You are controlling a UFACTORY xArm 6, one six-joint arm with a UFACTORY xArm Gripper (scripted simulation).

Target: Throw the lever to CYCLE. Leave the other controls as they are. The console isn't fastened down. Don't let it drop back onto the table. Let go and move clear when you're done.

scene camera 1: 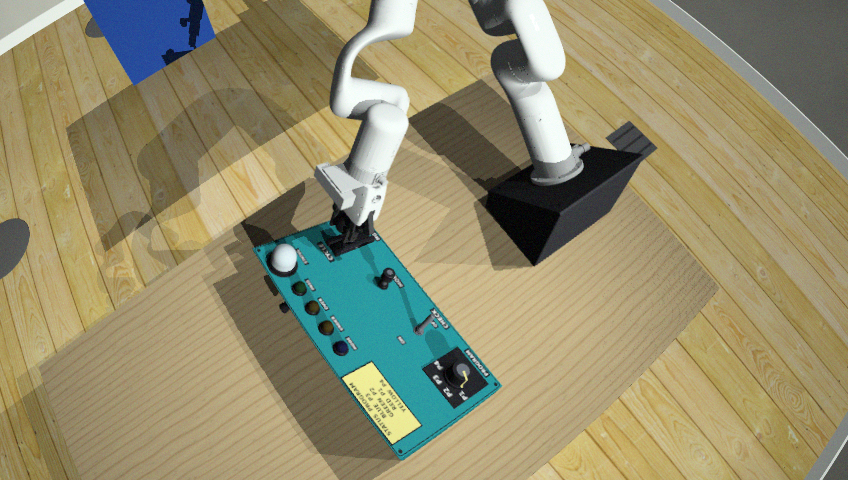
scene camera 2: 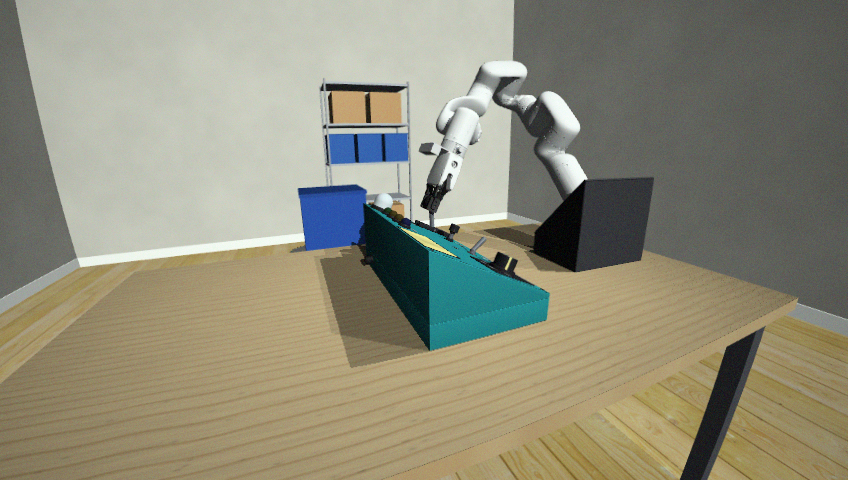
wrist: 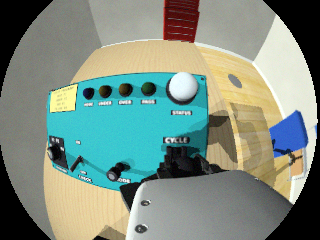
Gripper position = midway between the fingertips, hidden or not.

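Observation:
My gripper (scene camera 1: 342, 231), (scene camera 2: 427, 209), (wrist: 181, 163) is there for me to see, and so is a teal console (scene camera 1: 394, 372), (wrist: 133, 127).

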